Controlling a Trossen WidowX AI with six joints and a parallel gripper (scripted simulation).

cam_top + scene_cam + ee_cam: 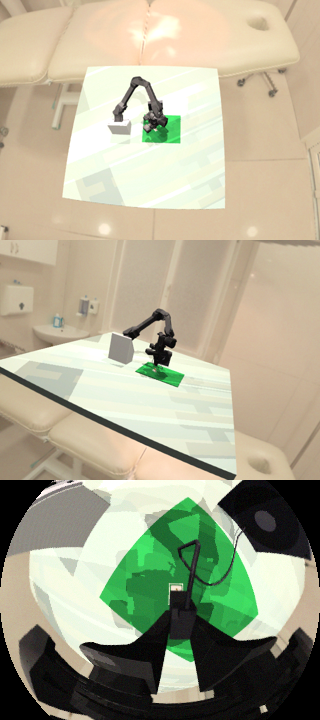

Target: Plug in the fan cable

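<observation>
Now: the pale four-pin header 60 mm below my gripper tip. Also, from my gripper tip: dark fan plug (10 mm above); green board (80 mm below, 50 mm ahead, 10 mm to the left); black fan (180 mm to the left, 10 mm ahead).
</observation>
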